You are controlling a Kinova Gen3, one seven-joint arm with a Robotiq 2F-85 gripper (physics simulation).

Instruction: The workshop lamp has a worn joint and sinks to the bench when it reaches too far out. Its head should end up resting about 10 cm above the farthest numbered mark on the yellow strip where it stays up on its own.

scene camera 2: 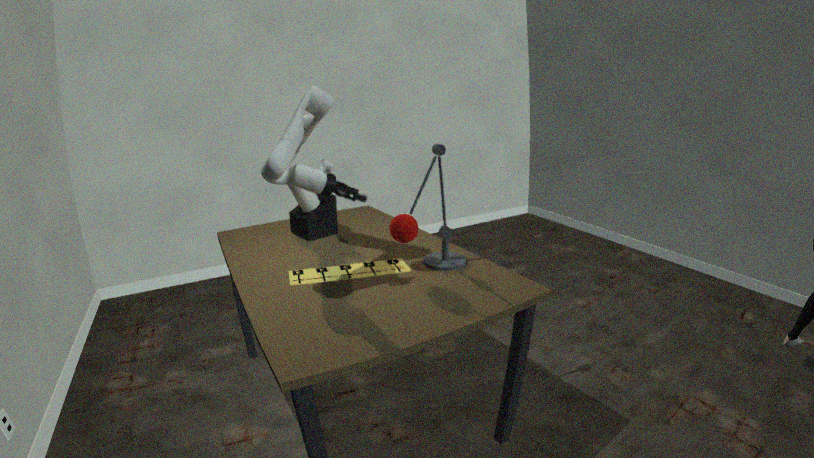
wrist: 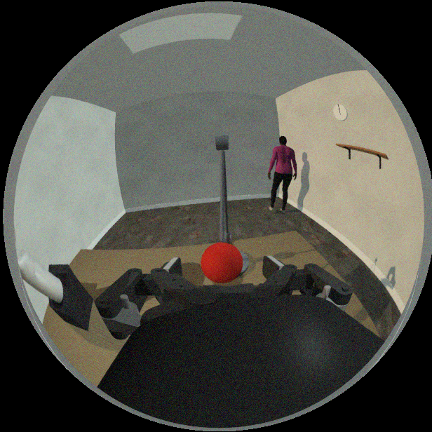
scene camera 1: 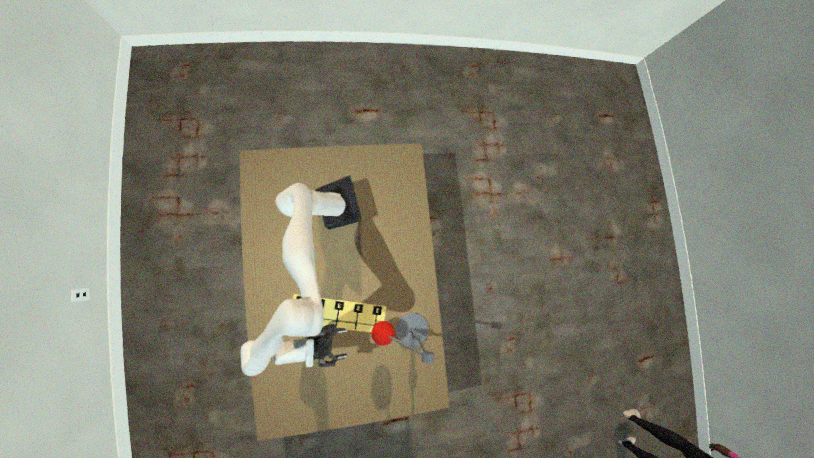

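Where they show: gripper, fingertip midpoint: point(scene camera 2: 361, 195) point(scene camera 1: 346, 342); arm's base, origin of the base link: point(scene camera 2: 311, 206) point(scene camera 1: 335, 205).
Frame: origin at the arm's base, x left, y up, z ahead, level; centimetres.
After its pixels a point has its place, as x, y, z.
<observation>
The lamp's red ball head point(scene camera 1: 383, 332) {11.3, 6.2, 55.9} point(scene camera 2: 403, 228) {8.5, 2.8, 61.2} point(wrist: 222, 262) hangs in the air near the strip's lamp end. Its thin arms rise to a grey elbow point(scene camera 1: 427, 357) point(scene camera 2: 438, 149) point(wrist: 222, 143) above the round grey base point(scene camera 1: 415, 327) {27.7, -12.1, 61.5} point(scene camera 2: 445, 262) {24.0, -12.0, 65.1} point(wrist: 244, 263). The yellow strip point(scene camera 1: 367, 317) {6.0, -13.4, 52.5} point(scene camera 2: 334, 272) {-11.6, -13.3, 46.5} lies flat; my arm hides part of it in the overhead view. Its mark farthest from the lamp point(scene camera 2: 297, 274) {-23.9, -13.4, 40.2} is at the left end in scene camera 2. My gripper point(scene camera 1: 344, 343) {-3.3, 14.6, 54.7} point(scene camera 2: 358, 196) {-3.3, 14.6, 54.7} point(wrist: 222, 266) is open and empty, raised above the table, facing the head with a gap between.
The wooden table point(scene camera 1: 273, 170) {-27.8, -13.4, -24.3} point(scene camera 2: 307, 336) {-37.6, -13.4, 81.7} point(wrist: 125, 260) carries my black base block point(scene camera 1: 338, 221) {0.1, -0.3, 7.0} point(scene camera 2: 313, 225) {-2.7, -6.8, 7.9} point(wrist: 75, 302) at the end away from the lamp. A person point(wrist: 283, 162) stands on the floor beyond the table. A wall shelf point(wrist: 362, 150) is at the right in the wrist view.
</observation>
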